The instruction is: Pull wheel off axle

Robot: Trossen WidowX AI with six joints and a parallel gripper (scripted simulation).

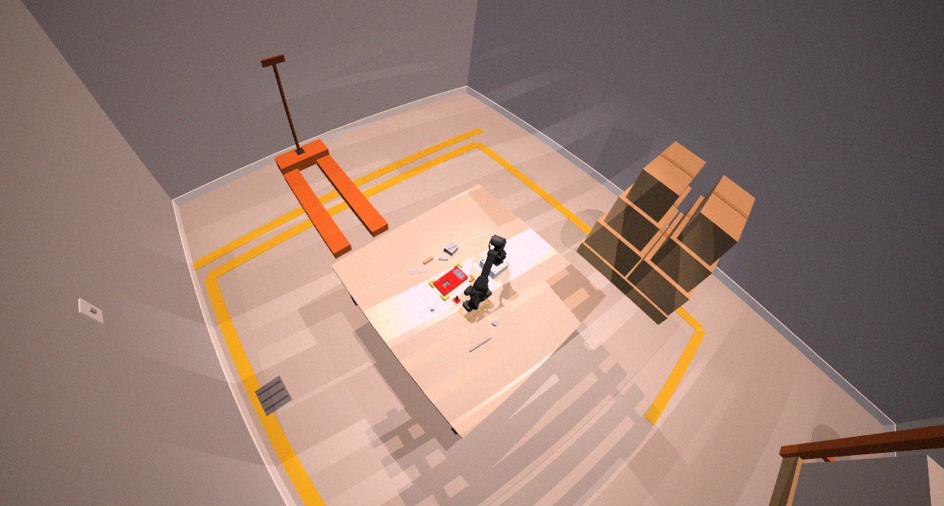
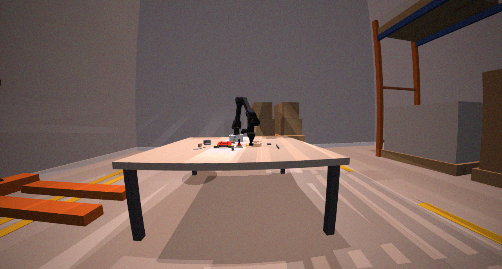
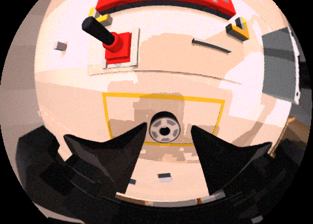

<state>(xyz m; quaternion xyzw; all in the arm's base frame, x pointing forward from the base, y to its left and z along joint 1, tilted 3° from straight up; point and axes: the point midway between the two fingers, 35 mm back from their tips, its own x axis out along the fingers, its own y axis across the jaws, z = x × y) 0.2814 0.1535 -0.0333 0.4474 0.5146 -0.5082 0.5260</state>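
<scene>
My gripper tip is 10 mm short of the wheel and 10 mm above it.
</scene>
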